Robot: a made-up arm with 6 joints.
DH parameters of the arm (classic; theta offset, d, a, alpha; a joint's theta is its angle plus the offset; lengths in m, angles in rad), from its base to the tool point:
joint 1: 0 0.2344 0 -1.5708
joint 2: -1.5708 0 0.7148 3.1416
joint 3: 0 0 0 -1.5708
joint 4: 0 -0.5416 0 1.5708
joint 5: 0 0.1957 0 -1.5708
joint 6: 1.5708 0 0 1.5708
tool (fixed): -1.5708 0 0 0
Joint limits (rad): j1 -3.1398..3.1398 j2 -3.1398..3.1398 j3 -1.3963..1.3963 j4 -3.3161..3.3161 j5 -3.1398..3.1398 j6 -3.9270..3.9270
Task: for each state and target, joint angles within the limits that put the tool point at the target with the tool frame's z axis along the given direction. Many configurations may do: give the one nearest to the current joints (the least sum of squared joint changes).
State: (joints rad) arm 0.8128 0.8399 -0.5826 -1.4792 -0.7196 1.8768
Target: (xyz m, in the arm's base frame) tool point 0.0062 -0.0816 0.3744 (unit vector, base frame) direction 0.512 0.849 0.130
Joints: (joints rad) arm 0.9152 -0.0681 -1.3263 -1.2877 -0.8246 1.3242
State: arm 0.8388 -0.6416 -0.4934 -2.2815 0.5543 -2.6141
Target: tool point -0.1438 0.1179 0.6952 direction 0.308 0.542 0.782
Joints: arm 0.5786 -0.9940 -0.7125 -2.7050 0.8476 -3.1355
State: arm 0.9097 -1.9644 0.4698 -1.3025 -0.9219 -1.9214
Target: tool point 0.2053 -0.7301 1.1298 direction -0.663 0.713 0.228
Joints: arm 1.8600 -1.0852 1.0527 -1.6292 -0.6272 -2.0612
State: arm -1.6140 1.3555 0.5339 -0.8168 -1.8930 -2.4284
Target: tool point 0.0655 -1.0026 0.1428 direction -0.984 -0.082 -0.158
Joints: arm -1.3151 1.0995 0.3120 -0.2364 -1.9014 -1.5789
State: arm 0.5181 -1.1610 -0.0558 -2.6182 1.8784 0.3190
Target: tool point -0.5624 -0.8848 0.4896 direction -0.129 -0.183 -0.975
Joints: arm 1.1837 -1.8140 0.5333 -2.8386 2.5545 0.2035
